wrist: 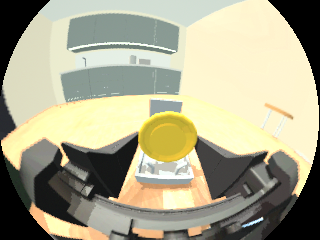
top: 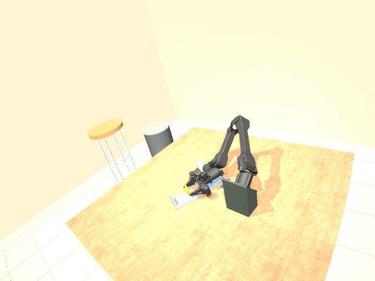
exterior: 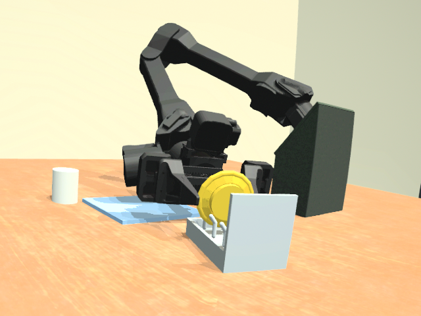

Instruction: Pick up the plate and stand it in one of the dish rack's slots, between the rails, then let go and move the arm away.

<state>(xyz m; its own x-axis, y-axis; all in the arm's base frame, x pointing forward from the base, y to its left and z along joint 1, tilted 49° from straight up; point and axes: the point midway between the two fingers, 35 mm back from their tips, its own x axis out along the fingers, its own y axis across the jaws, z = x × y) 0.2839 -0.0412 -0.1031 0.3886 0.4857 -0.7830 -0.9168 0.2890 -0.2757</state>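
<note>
The yellow plate is 10 mm to the right of my gripper tip. Also, from my gripper tip: dish rack (30 mm below, 20 mm to the left, 10 mm ahead); blue spoon (180 mm to the right, 120 mm behind, 50 mm below); light blue mat (180 mm to the right, 50 mm below).
</note>
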